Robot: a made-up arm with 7 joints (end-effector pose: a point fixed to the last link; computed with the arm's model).
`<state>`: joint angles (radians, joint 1 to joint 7).
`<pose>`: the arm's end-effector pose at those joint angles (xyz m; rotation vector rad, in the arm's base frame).
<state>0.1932 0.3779 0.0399 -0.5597 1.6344 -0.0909 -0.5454</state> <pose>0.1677 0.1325 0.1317 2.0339 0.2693 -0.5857</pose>
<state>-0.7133 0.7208 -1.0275 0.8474 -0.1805 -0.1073 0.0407</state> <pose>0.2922 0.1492 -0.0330 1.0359 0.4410 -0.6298</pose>
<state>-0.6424 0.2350 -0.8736 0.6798 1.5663 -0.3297 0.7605</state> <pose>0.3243 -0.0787 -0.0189 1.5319 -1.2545 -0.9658</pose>
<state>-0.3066 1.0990 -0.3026 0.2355 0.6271 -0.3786 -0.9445</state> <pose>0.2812 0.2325 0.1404 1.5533 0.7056 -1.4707</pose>
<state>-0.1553 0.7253 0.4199 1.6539 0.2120 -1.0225 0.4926</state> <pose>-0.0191 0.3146 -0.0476 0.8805 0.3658 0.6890</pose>
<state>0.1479 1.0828 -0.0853 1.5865 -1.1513 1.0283 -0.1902</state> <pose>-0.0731 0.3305 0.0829 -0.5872 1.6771 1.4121</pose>
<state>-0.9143 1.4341 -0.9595 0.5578 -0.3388 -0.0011 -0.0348</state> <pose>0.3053 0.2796 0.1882 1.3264 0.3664 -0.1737</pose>
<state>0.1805 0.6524 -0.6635 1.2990 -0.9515 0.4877 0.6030</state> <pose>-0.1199 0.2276 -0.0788 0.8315 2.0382 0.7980</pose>
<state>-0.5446 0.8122 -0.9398 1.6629 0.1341 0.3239 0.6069</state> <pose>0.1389 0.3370 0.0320 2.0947 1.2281 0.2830</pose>
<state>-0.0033 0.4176 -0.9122 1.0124 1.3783 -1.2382 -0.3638</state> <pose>0.0573 0.0931 -0.1580 0.3271 0.0668 -2.7433</pose>
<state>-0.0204 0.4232 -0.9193 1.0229 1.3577 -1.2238 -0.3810</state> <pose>0.0632 0.0964 -0.1571 0.3535 0.0971 -2.7477</pose>
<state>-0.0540 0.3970 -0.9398 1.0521 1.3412 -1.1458 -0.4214</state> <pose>0.0739 0.0900 -0.1581 0.4474 0.1623 -2.7704</pose>
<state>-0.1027 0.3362 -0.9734 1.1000 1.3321 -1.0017 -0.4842</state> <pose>0.0889 0.0724 -0.1595 0.6133 0.2689 -2.8018</pose>
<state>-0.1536 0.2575 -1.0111 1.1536 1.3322 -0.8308 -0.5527</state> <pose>0.1044 0.0477 -0.1590 0.8117 0.3935 -2.8188</pose>
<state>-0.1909 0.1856 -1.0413 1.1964 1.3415 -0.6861 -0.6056</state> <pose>0.1151 0.0237 -0.1565 0.9828 0.4932 -2.8138</pose>
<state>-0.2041 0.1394 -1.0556 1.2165 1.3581 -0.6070 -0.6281</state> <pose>0.1183 0.0073 -0.1547 1.0767 0.5302 -2.8048</pose>
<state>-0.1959 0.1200 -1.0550 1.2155 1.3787 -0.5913 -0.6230</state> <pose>0.1151 -0.0005 -0.1550 1.0930 0.5082 -2.8061</pose>
